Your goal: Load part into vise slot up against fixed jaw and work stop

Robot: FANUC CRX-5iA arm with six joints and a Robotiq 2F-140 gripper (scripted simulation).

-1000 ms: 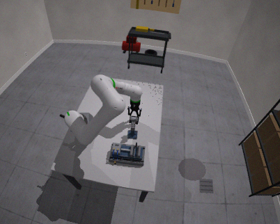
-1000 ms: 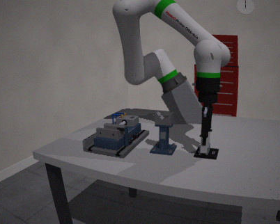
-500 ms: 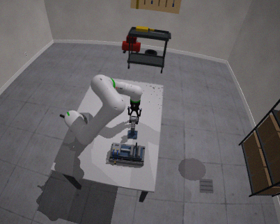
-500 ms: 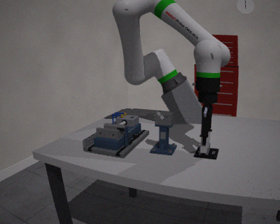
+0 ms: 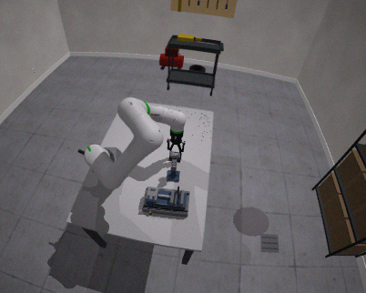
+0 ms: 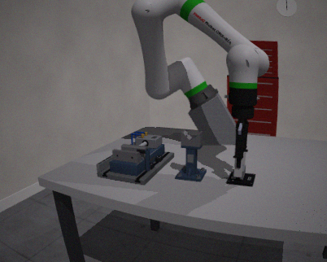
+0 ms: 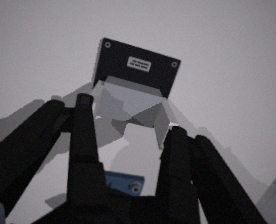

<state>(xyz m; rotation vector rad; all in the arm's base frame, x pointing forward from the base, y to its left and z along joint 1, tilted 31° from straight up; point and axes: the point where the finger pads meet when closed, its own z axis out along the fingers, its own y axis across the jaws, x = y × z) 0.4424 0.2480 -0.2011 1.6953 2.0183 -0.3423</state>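
The black infeed plate is 10 mm to the left of my hand and 50 mm below it. Also, from my hand: part 30 mm below; then air cylinder rod 30 mm ahead, 390 mm to the right, 20 mm above; then blue work stop 110 mm ahead, 300 mm to the right.
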